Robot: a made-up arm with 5 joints.
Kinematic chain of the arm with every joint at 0, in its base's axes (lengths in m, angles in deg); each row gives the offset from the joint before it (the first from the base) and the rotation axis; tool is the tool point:
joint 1: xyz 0 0 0.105 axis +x
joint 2: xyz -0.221 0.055 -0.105 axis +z
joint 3: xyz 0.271 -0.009 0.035 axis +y
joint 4: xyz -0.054 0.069 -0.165 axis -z
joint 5: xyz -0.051 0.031 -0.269 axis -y
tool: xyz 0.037 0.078 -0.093
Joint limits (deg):
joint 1: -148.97..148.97
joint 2: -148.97..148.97
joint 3: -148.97..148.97
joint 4: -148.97..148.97
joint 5: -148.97..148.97
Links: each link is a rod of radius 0.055 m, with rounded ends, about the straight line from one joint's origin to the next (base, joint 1, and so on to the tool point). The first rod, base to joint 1, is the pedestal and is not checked.
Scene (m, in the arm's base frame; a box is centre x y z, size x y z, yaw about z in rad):
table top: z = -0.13
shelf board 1: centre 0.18 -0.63 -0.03 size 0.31 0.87 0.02 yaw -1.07
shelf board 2: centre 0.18 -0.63 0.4 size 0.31 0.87 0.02 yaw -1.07
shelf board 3: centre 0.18 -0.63 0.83 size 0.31 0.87 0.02 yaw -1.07
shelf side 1: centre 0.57 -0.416 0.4 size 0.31 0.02 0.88 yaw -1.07
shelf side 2: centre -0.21 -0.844 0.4 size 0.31 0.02 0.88 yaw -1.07
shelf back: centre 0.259 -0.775 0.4 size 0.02 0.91 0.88 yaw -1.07
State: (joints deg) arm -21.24 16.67 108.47 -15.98 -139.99
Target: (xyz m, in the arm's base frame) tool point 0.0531 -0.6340 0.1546
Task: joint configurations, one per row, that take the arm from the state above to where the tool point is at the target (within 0.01 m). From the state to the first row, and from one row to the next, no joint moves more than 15 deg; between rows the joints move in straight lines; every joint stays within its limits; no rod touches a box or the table.
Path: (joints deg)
1: -35.12 15.73 105.04 -19.63 -127.86
2: -48.99 14.80 101.60 -23.28 -115.72
3: -62.87 13.86 98.17 -26.93 -103.59
4: -76.74 12.92 94.73 -30.59 -91.45
5: -90.62 11.99 91.30 -34.24 -79.32
6: -93.60 10.71 77.00 -30.73 -79.26
7: -96.58 9.43 62.69 -27.21 -79.20
8: -99.56 8.15 48.39 -23.70 -79.14
9: -102.54 6.87 34.08 -20.19 -79.07
10: -105.52 5.60 19.78 -16.68 -79.01
11: -108.50 4.32 5.48 -13.17 -78.95
12: -111.48 3.04 -8.83 -9.66 -78.89
13: -114.47 1.76 -23.13 -6.15 -78.83

